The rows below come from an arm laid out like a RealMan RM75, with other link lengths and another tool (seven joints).
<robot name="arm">
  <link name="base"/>
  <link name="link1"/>
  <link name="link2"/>
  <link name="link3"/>
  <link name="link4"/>
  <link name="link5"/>
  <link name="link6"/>
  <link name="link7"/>
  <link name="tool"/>
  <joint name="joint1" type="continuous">
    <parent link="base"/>
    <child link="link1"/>
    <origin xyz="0 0 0.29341"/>
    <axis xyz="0 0 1"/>
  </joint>
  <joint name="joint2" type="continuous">
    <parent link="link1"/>
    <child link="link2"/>
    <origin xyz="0 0 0"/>
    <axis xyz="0 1 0"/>
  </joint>
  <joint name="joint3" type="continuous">
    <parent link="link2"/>
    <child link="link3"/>
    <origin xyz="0 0 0.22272"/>
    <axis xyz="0 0 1"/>
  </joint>
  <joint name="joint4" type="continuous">
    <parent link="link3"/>
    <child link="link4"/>
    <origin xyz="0 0 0"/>
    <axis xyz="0 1 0"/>
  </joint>
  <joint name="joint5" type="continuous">
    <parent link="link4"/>
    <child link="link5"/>
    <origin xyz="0 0 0.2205"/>
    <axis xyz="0 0 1"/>
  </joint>
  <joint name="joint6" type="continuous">
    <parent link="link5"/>
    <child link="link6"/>
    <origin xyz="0 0 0"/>
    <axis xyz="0 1 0"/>
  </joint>
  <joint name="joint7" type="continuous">
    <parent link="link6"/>
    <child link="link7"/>
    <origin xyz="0 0 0.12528"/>
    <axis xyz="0 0 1"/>
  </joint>
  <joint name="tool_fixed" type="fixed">
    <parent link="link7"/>
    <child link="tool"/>
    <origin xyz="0.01 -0.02 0.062" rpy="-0.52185 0 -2.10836"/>
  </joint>
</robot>
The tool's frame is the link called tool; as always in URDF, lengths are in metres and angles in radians. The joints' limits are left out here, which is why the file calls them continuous.
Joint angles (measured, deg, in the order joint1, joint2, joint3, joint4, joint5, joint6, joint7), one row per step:
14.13 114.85 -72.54 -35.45 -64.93 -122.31 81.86
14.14 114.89 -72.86 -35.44 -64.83 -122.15 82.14
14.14 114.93 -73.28 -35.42 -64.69 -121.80 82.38
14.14 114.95 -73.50 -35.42 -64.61 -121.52 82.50
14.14 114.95 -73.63 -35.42 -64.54 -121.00 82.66
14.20 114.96 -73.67 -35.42 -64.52 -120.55 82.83
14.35 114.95 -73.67 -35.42 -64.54 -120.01 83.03
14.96 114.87 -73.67 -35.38 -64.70 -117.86 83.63
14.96 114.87 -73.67 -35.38 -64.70 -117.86 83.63
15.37 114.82 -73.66 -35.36 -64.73 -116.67 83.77
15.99 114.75 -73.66 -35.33 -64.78 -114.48 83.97
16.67 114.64 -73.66 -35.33 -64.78 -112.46 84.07
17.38 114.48 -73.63 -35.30 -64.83 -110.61 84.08
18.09 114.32 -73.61 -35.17 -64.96 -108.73 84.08
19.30 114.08 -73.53 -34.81 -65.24 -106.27 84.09
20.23 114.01 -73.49 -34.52 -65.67 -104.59 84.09
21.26 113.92 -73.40 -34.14 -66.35 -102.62 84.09
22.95 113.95 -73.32 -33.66 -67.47 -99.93 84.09
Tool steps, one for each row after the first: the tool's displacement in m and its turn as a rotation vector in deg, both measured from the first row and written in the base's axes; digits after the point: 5 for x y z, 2 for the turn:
-0.00034 -0.00019 -0.00111 -0.43 -0.04 -0.12
-0.00057 -0.00003 -0.00269 -0.83 -0.17 -0.36
-0.00062 0.00035 -0.00361 -0.99 -0.29 -0.55
-0.00026 0.00158 -0.00458 -1.02 -0.53 -0.98
-0.00011 0.00291 -0.00535 -1.04 -0.74 -1.33
-0.00007 0.00479 -0.00614 -1.04 -1.04 -1.69
0.00046 0.01228 -0.00927 -0.92 -2.31 -3.03
0.00046 0.01228 -0.00927 -0.92 -2.31 -3.03
0.00043 0.01683 -0.01071 -0.61 -2.96 -3.63
0.00087 0.02475 -0.01336 -0.01 -4.14 -4.85
0.00091 0.03256 -0.01531 0.71 -5.22 -5.81
0.00099 0.04004 -0.01678 1.45 -6.29 -6.60
0.00152 0.04735 -0.01854 2.13 -7.42 -7.47
0.00175 0.05759 -0.02092 2.96 -8.96 -8.49
0.00149 0.06428 -0.02356 3.37 -10.13 -9.04
0.00195 0.07169 -0.02685 3.81 -11.62 -9.74
0.00065 0.08199 -0.03241 4.33 -13.71 -10.29

